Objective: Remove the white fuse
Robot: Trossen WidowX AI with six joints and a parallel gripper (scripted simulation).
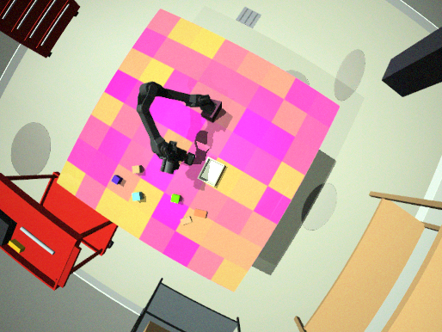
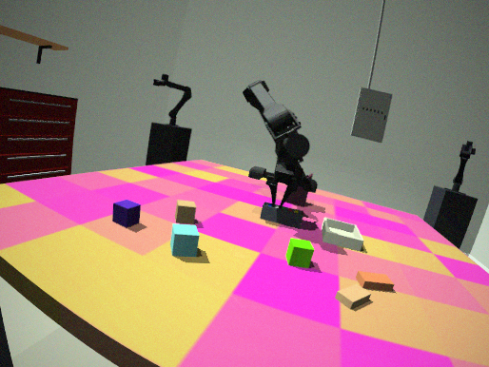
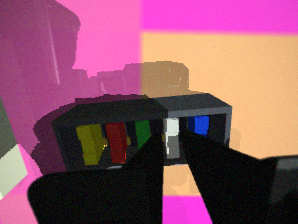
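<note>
Now: gripper tip 1 cm above the white fuse. From my gripper tip the other things lie so: green fuse 2 cm to the left, 1 cm below; blue fuse 2 cm to the right, 1 cm below; red fuse 1 cm behind, 4 cm to the left, 1 cm below.
</note>
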